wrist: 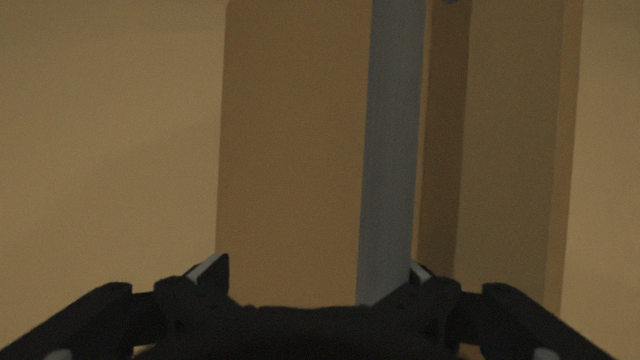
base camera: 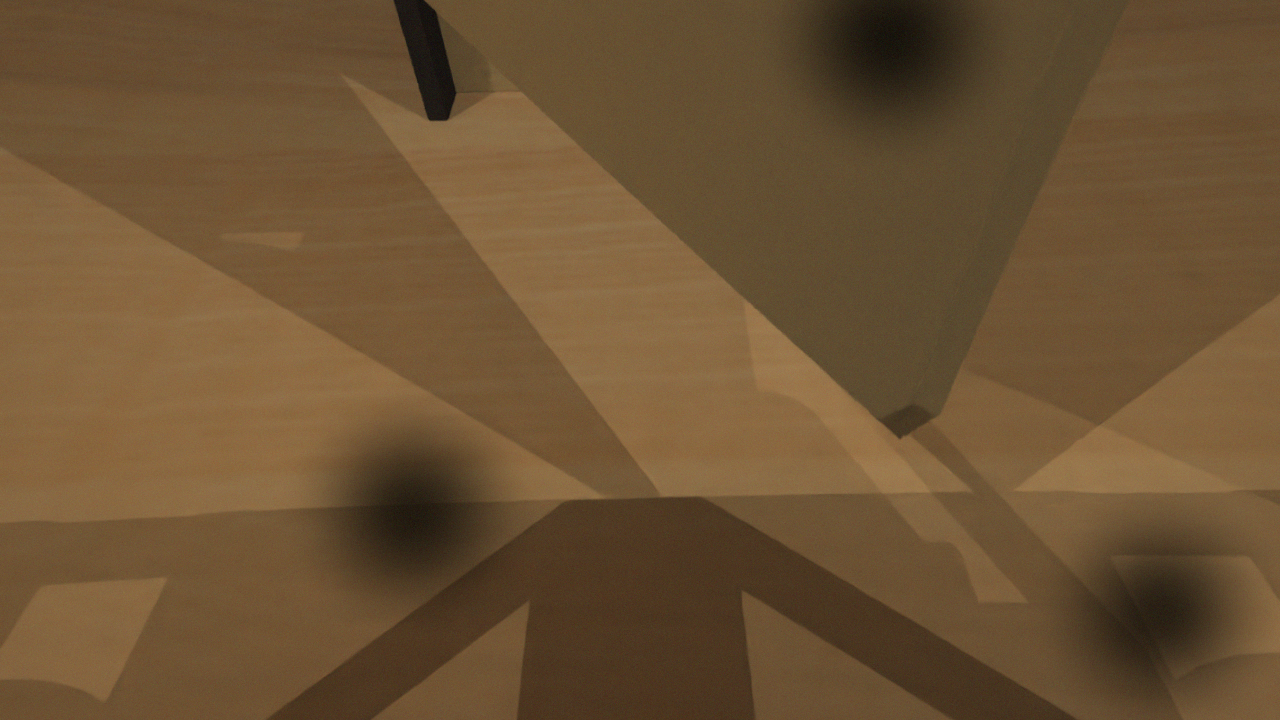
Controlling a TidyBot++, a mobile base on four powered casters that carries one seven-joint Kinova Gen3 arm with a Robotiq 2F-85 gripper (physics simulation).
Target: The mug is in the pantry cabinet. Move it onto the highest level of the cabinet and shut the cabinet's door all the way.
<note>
I see my gripper (wrist: 310,272) and a dark pantry cabinet (base camera: 861,180).
</note>
